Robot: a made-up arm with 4 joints. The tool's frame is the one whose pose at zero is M.
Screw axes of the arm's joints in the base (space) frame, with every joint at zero. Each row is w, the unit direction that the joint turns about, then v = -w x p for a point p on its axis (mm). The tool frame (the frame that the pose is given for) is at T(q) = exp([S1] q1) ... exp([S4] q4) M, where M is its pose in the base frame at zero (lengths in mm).
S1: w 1 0 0 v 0 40 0
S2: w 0 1 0 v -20 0 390
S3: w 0 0 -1 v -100 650 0
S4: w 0 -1 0 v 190 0 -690
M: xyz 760 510 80 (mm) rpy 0 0 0 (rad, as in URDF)
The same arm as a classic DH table. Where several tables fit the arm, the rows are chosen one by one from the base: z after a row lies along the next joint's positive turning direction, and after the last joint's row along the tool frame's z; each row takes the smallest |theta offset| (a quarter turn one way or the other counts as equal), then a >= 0, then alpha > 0; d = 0 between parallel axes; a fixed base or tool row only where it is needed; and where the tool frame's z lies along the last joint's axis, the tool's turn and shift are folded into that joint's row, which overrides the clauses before.
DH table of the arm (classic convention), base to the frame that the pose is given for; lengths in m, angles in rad. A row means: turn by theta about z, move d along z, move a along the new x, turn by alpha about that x. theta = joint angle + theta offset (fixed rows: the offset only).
base (fixed): d 0.04; theta0 1.5708; a 0; alpha 1.5708
joint 1: d 0.39; theta0 -1.5708; a 0.02; alpha -1.5708
joint 2: d 0.1; theta0 -1.5708; a 0.26; alpha -1.5708
joint 3: d -0.17; theta0 0; a 0.04; alpha -1.5708
joint 4: d -0.41; theta0 0; a 0.07; alpha -1.5708
tool (fixed): d -0.11; theta0 0; a 0; alpha 0

